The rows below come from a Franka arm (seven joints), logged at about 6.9 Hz.
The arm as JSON. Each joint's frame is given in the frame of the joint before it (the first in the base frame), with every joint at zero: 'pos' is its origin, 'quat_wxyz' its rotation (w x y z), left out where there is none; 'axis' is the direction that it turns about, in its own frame. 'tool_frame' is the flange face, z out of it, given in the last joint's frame.
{
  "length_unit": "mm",
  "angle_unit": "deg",
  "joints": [
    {
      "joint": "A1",
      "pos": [
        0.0,
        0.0,
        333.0
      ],
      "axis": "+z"
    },
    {
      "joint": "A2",
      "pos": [
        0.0,
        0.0,
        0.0
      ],
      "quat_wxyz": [
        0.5,
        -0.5,
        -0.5,
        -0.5
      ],
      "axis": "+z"
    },
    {
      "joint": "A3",
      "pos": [
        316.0,
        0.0,
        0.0
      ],
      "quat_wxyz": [
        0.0,
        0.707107,
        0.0,
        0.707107
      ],
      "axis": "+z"
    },
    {
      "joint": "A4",
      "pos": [
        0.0,
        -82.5,
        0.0
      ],
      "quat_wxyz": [
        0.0,
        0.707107,
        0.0,
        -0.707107
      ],
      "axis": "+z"
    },
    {
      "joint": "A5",
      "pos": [
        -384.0,
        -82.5,
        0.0
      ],
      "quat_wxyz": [
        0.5,
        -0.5,
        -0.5,
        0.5
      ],
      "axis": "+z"
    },
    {
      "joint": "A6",
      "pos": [
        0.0,
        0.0,
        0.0
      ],
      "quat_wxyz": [
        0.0,
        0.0,
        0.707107,
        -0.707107
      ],
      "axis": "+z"
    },
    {
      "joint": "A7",
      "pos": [
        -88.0,
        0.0,
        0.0
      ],
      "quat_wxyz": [
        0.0,
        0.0,
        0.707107,
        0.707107
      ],
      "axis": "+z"
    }
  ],
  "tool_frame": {
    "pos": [
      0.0,
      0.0,
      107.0
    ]
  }
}
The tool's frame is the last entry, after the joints.
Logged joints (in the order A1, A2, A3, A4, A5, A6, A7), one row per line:
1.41, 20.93, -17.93, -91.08, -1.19, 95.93, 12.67
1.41, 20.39, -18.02, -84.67, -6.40, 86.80, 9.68
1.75, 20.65, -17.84, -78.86, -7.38, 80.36, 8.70
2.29, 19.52, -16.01, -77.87, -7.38, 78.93, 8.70
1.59, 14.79, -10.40, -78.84, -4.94, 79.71, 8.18
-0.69, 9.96, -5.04, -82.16, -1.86, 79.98, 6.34
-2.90, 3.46, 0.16, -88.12, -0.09, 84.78, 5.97
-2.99, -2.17, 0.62, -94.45, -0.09, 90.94, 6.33
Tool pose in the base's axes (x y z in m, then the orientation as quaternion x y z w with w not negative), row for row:
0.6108, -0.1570, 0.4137, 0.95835, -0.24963, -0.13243, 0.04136
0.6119, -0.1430, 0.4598, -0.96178, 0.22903, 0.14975, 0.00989
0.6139, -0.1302, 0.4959, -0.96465, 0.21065, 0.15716, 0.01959
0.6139, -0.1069, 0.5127, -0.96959, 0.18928, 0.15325, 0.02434
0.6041, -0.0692, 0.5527, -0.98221, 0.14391, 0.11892, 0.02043
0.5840, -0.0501, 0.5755, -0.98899, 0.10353, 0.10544, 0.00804
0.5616, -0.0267, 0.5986, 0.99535, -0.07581, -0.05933, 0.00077
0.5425, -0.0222, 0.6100, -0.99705, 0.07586, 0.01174, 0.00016
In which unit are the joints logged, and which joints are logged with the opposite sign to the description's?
The joints are logged in degrees. Opposite sign: A5.
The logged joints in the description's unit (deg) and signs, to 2 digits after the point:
1.41, 20.93, -17.93, -91.08, 1.19, 95.93, 12.67
1.41, 20.39, -18.02, -84.67, 6.40, 86.80, 9.68
1.75, 20.65, -17.84, -78.86, 7.38, 80.36, 8.70
2.29, 19.52, -16.01, -77.87, 7.38, 78.93, 8.70
1.59, 14.79, -10.40, -78.84, 4.94, 79.71, 8.18
-0.69, 9.96, -5.04, -82.16, 1.86, 79.98, 6.34
-2.90, 3.46, 0.16, -88.12, 0.09, 84.78, 5.97
-2.99, -2.17, 0.62, -94.45, 0.09, 90.94, 6.33

